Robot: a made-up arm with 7 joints.
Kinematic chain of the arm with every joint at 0, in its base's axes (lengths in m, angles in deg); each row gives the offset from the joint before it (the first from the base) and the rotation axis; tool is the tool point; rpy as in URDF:
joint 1: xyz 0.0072 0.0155 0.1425 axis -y
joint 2: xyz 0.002 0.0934 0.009 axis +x
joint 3: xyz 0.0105 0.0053 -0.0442 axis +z
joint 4: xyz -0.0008 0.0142 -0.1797 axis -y
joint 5: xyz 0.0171 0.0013 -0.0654 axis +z
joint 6: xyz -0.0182 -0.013 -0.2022 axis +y
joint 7: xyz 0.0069 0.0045 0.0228 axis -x
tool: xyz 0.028 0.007 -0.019 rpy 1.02 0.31 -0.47
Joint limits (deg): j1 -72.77..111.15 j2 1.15..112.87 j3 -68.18..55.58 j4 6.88..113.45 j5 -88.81..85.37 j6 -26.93..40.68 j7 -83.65..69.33
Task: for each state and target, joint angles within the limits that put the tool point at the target. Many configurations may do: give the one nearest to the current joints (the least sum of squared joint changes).
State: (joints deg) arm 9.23 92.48 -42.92 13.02 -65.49 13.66 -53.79
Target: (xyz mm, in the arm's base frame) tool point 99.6 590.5 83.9
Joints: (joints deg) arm 12.06 85.29 -39.78 10.51 -64.05 32.61 -46.29
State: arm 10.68 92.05 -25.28 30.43 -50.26 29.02 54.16
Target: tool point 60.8 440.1 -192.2
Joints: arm -13.74 59.22 -39.88 33.62 -49.52 27.64 55.57
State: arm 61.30 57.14 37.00 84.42 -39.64 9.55 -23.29
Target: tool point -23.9 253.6 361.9
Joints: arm 66.88 66.94 37.80 112.28 -38.95 8.92 -24.74
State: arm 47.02 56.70 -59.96 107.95 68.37 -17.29 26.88
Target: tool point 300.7 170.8 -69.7
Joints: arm 32.74 49.24 -68.18 72.12 69.40 -10.28 24.56
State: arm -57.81 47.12 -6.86 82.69 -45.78 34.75 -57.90
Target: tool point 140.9 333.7 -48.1
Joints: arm -56.02 47.84 30.81 92.85 -42.49 26.05 -61.25
